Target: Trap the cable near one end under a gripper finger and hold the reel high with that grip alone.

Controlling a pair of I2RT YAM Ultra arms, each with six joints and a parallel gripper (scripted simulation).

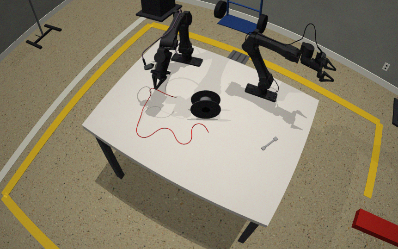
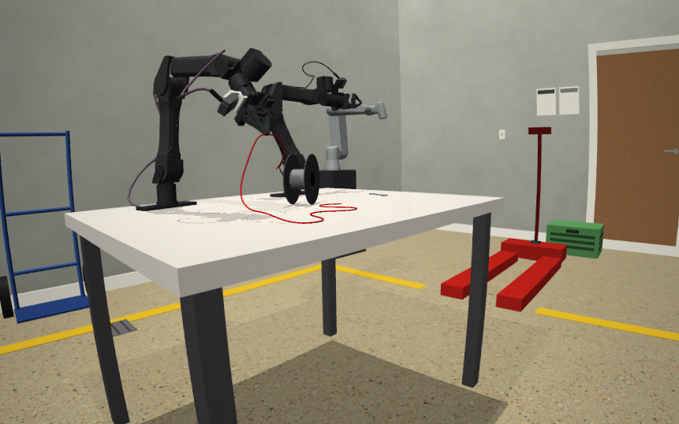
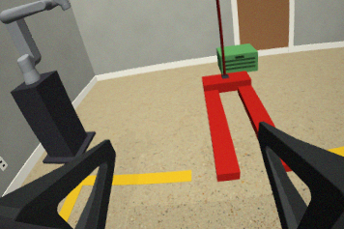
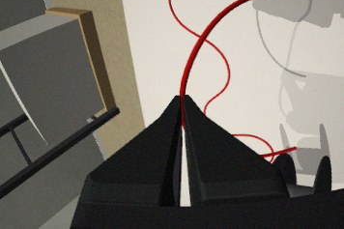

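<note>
The black reel lies 32 cm ahead of my left hand, 59 cm to the right of it and 33 cm below it. From my left hand the other things lie so: small grey dumbbell-shaped part 31 cm ahead, 20 cm to the right, 40 cm below.
</note>
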